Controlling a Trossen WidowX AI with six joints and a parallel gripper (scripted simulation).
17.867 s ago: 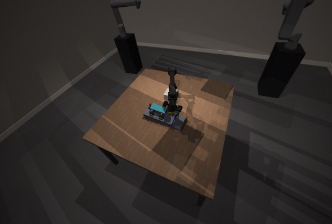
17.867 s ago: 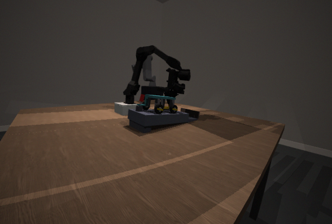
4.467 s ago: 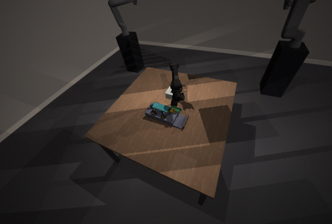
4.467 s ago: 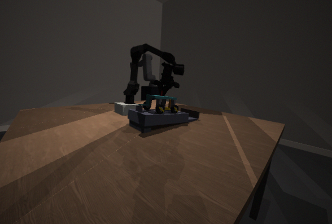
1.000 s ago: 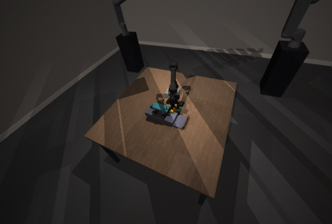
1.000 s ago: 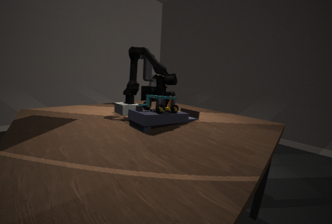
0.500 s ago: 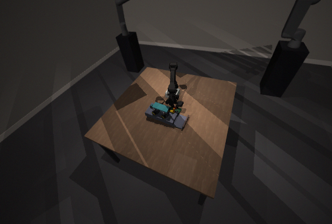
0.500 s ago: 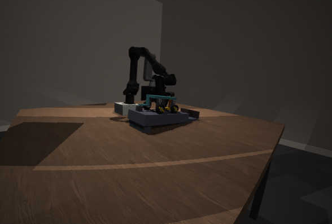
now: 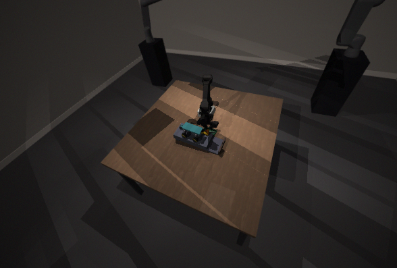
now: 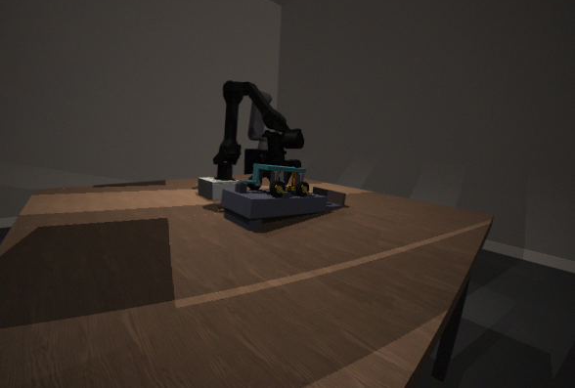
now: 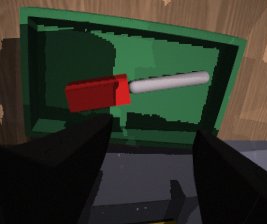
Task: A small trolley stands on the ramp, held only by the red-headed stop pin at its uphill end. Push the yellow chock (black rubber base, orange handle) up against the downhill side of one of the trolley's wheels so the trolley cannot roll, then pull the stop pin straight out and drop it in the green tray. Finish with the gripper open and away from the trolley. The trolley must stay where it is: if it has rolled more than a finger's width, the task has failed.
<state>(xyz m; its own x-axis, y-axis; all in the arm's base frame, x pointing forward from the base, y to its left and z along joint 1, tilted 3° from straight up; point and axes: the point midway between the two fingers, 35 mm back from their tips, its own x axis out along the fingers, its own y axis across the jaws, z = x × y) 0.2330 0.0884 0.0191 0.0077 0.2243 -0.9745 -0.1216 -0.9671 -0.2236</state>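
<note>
My gripper tip is 1 cm past the red-headed stop pin, 1 cm to the left of it and 4 cm above it. Also, from my gripper tip: teal trolley: 10 cm ahead, 11 cm to the right, 6 cm above; then yellow chock: 6 cm ahead, 1 cm to the right, 3 cm above; then grey ramp: 10 cm ahead, 11 cm to the right.
</note>
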